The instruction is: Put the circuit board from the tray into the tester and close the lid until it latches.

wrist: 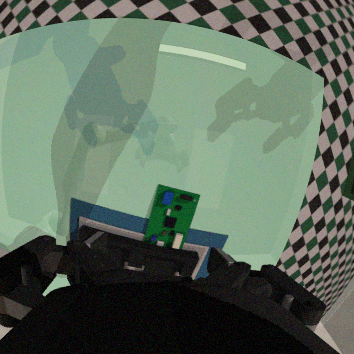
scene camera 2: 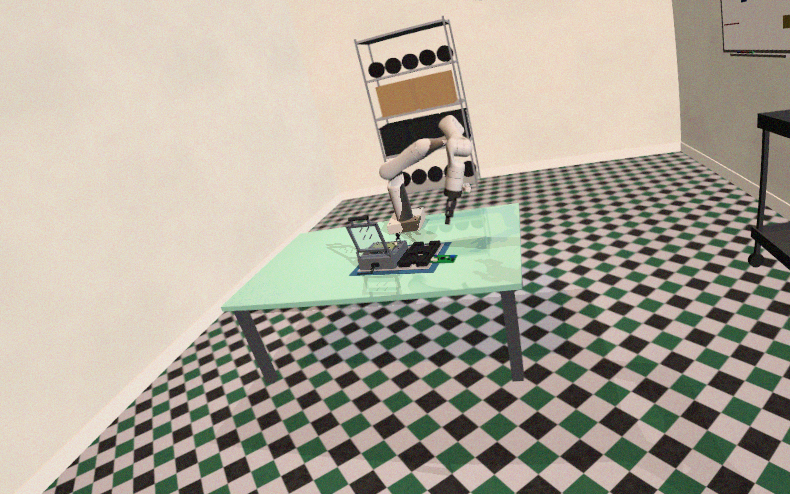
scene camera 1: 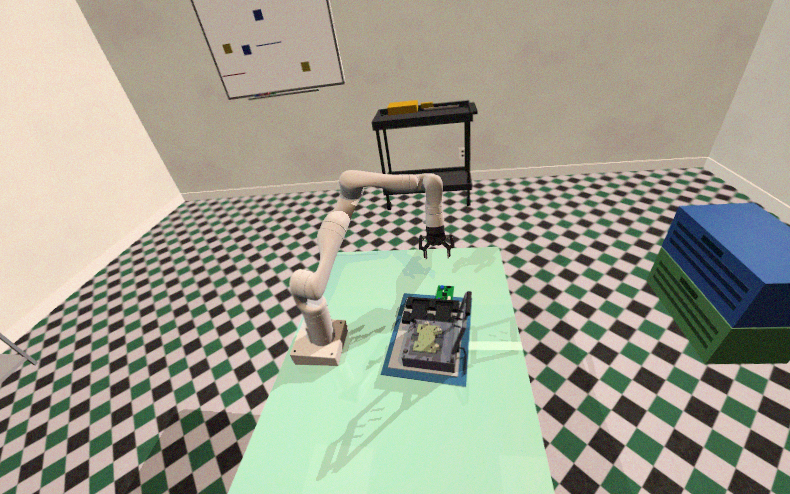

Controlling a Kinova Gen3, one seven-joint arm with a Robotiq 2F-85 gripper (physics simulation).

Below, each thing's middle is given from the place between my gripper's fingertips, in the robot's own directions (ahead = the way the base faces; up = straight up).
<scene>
My gripper is now 20 mm short of the green circuit board point(wrist: 172, 210), 50 mm to the left of it and 160 mm above it. The rest, counted from my hand: tester lid point(scene camera 2: 367, 237) (40 mm ahead, 360 mm to the right, 20 mm above).
</scene>
